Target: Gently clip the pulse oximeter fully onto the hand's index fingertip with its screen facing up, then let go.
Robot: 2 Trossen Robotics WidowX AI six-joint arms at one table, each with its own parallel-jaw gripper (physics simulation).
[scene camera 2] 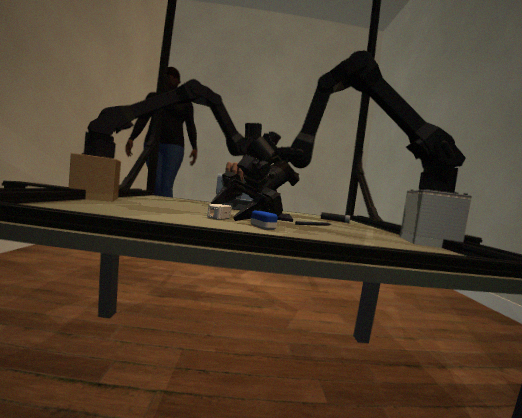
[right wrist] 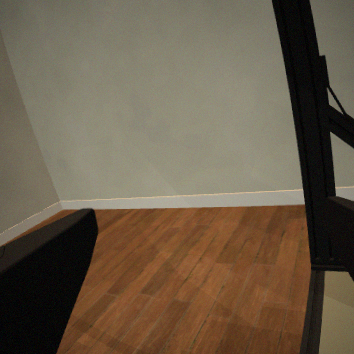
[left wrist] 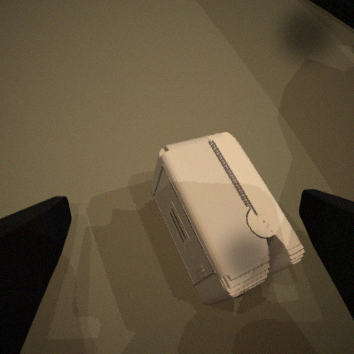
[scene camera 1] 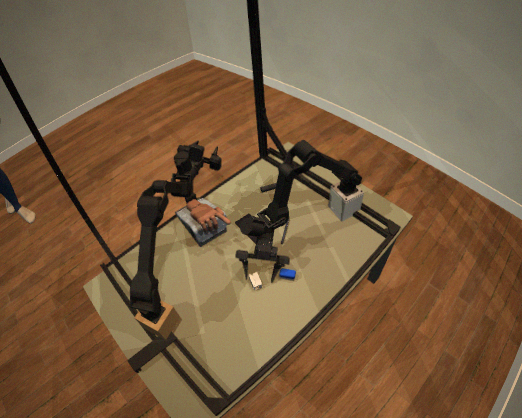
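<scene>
The white pulse oximeter lies on the table, slanted, with a grooved, rounded face toward the left wrist camera; whether its screen shows is unclear. My left gripper is open and low over it, its fingers on either side, the oximeter nearer the finger at the picture's right in the left wrist view. The hand rests on a grey-blue pad, fingers spread; its fingertips are small. My right gripper is open and empty, raised beyond the hand near the table's far edge.
A blue-and-white block lies close beside the left gripper. A thin pen and a dark cylinder lie farther back. Black frame posts rise at the table's edges.
</scene>
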